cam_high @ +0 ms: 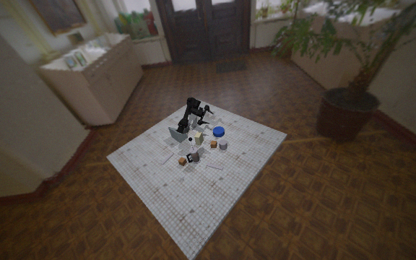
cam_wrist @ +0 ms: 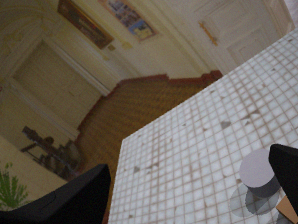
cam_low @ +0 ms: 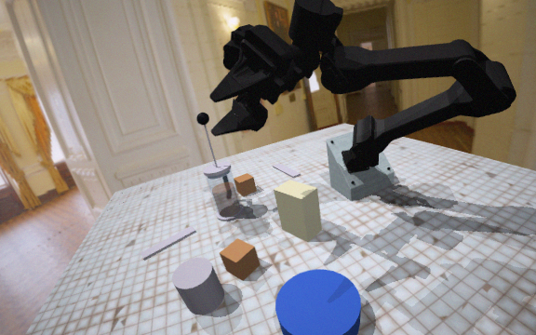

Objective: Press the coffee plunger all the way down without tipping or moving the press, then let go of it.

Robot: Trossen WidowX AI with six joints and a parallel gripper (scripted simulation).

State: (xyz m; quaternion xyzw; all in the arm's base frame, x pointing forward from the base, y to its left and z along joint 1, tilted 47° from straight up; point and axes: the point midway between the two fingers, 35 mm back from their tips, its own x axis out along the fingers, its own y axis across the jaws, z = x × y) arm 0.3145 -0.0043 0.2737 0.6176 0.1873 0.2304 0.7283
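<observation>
Now: the coffee press 40 mm ahead of my gripper tip, 290 mm to the right of it and 170 mm below it. Round my gripper tip: blue disc (70 mm behind, 110 mm to the left, 280 mm below); then grey cylinder (110 mm ahead, 10 mm to the left, 270 mm below).
</observation>
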